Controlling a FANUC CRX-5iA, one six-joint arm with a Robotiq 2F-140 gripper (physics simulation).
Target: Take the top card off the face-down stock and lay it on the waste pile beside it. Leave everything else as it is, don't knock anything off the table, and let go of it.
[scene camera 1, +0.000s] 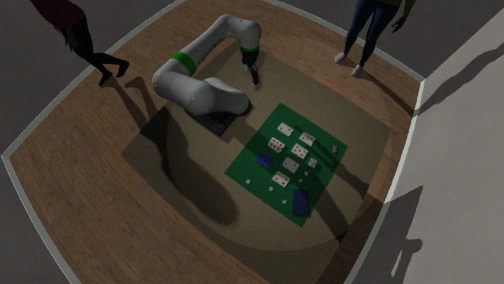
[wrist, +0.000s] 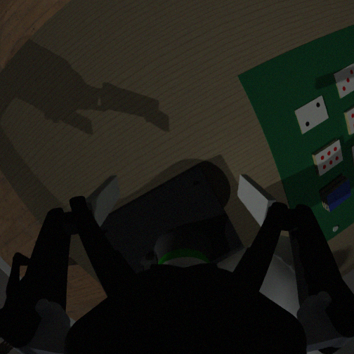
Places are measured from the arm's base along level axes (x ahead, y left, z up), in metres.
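Pixels of known places: gripper, fingertip midpoint: [scene camera 1: 250, 79].
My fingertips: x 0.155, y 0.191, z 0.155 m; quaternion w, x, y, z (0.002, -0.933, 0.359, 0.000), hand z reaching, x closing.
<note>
Ahead of a thing's pixels: the offset from my fingertips to its top centre. Level surfaces: height alone.
The face-down stock {dx +0.269, dy -0.383, dz -0.154 m} [scene camera 1: 265, 160] [wrist: 338, 195] is a small stack with a blue top, near the left edge of the green mat {dz -0.181 m} [scene camera 1: 240, 170] [wrist: 270, 115]. A face-up pile {dx +0.292, dy -0.265, dz -0.169 m} [scene camera 1: 276, 145] [wrist: 328, 157] with six red pips on its top card lies right beside the stock, apart from it; it looks like the waste pile. My gripper [scene camera 1: 250, 77] [wrist: 178, 185] is wide open, with nothing between its fingers. It hangs above the tan table, off the mat and well away from both piles. The stock's lower edges are dark in the wrist view.
More face-up cards {dx +0.307, dy -0.139, dz -0.178 m} [scene camera 1: 285, 129] [wrist: 311, 115] lie on the mat. A larger dark blue block {dx +0.551, dy -0.524, dz -0.169 m} [scene camera 1: 300, 202], several small white pieces and a small orange-brown item {dx +0.652, dy -0.131, dz -0.173 m} [scene camera 1: 335, 149] are also there. The robot's dark base plate [scene camera 1: 218, 125] stands left of the mat. Two people stand beyond the table.
</note>
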